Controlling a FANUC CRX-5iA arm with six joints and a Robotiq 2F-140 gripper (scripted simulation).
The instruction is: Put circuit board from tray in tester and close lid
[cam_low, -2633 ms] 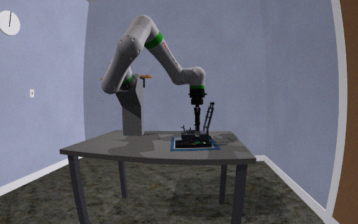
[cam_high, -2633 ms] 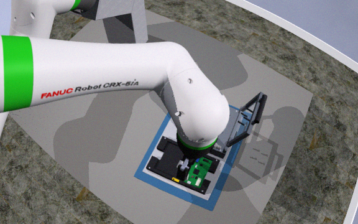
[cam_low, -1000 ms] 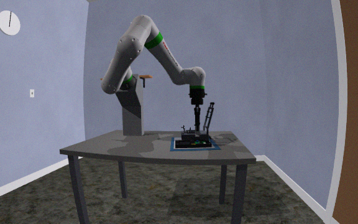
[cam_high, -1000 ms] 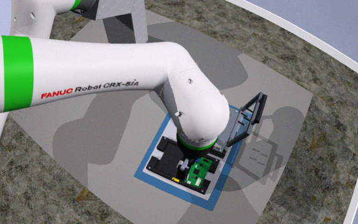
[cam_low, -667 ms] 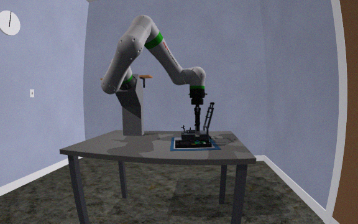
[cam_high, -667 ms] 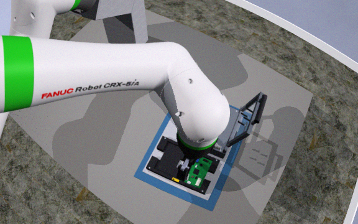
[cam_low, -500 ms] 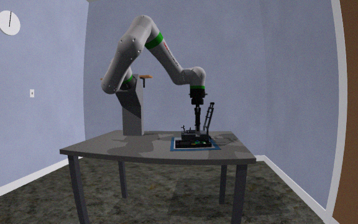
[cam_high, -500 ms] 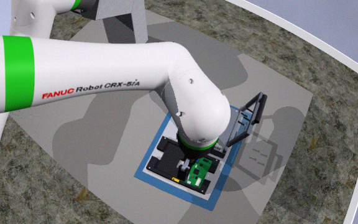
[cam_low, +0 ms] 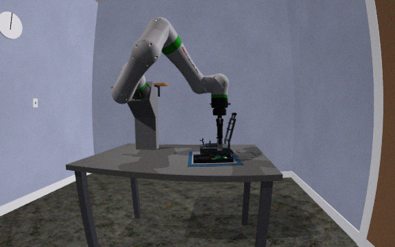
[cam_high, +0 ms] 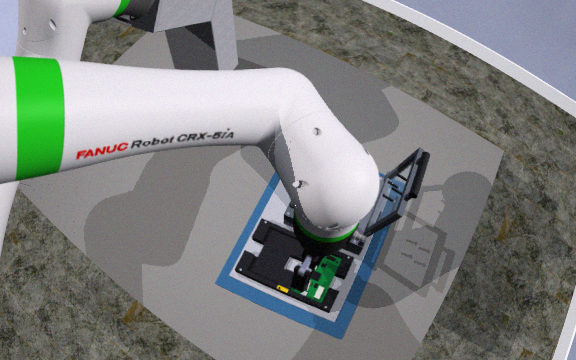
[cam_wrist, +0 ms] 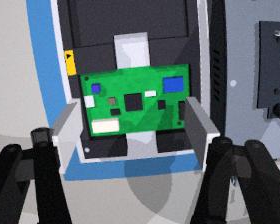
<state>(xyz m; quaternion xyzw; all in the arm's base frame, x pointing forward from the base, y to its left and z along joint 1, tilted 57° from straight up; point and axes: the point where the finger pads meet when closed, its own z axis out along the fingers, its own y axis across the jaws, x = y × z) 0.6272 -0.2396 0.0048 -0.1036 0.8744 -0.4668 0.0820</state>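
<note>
The green circuit board is 8 cm below my hand and 1 cm ahead of it. Round my hand: black latch hook: 21 cm to the left, 14 cm behind, 1 cm below; lid: 19 cm to the left, 9 cm above, 6 cm ahead.
</note>
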